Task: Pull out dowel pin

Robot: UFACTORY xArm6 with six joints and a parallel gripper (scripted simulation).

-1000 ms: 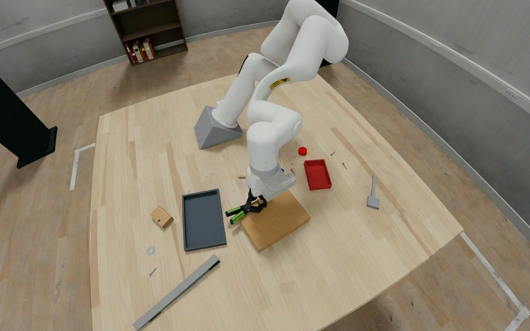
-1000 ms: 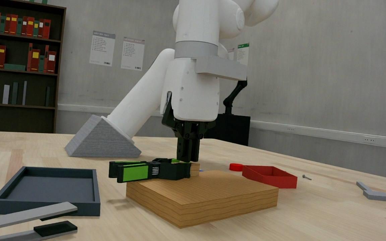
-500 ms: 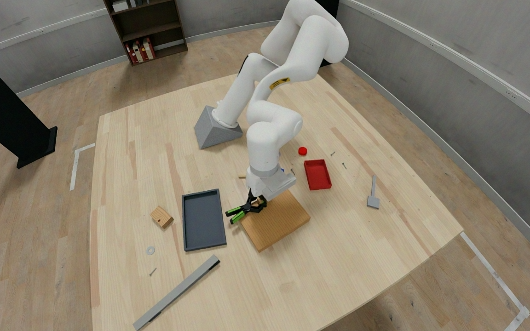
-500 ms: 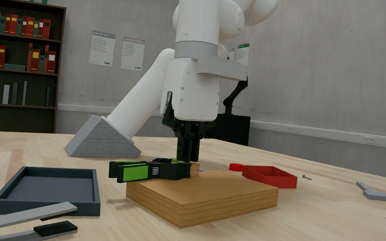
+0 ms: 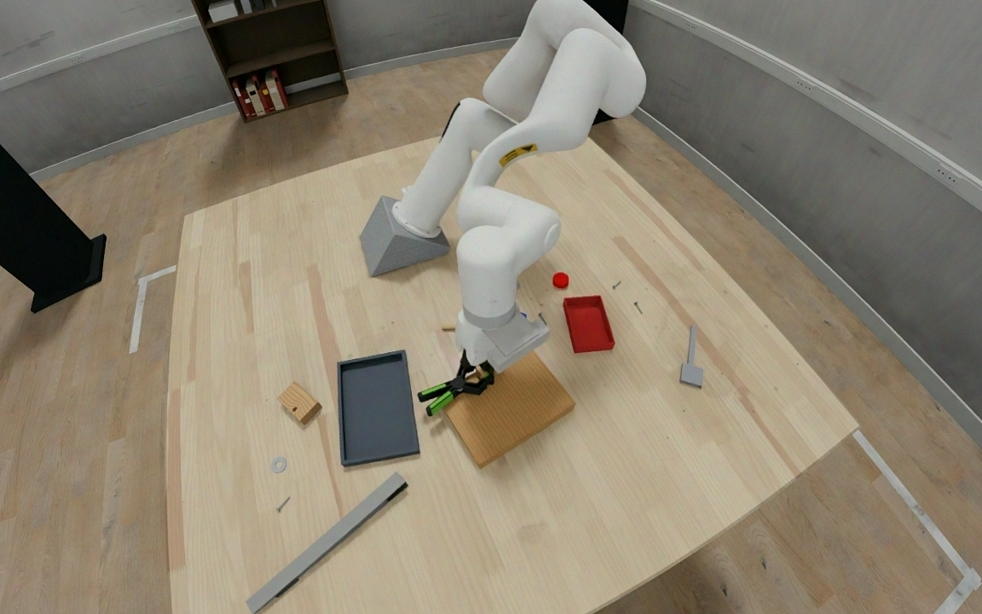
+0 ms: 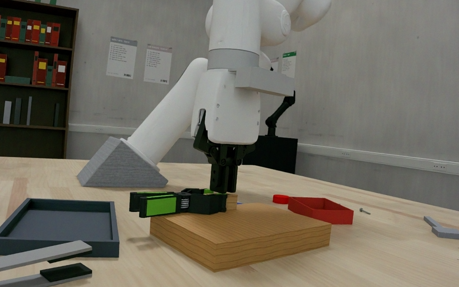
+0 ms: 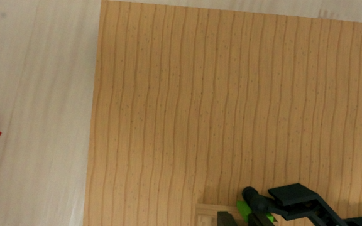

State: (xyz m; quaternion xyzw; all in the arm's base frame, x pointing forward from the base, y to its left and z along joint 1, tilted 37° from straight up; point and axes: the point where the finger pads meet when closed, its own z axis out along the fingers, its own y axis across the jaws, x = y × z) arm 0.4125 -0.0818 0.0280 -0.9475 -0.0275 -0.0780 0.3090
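Now: hand 2 cm above the dowel pin. From my hand the other things lie so: loose dowel: 13 cm behind, 1 cm to the left, 7 cm below; then bench board: 6 cm ahead, 1 cm to the right, 5 cm below; then small wooden block: 4 cm below.
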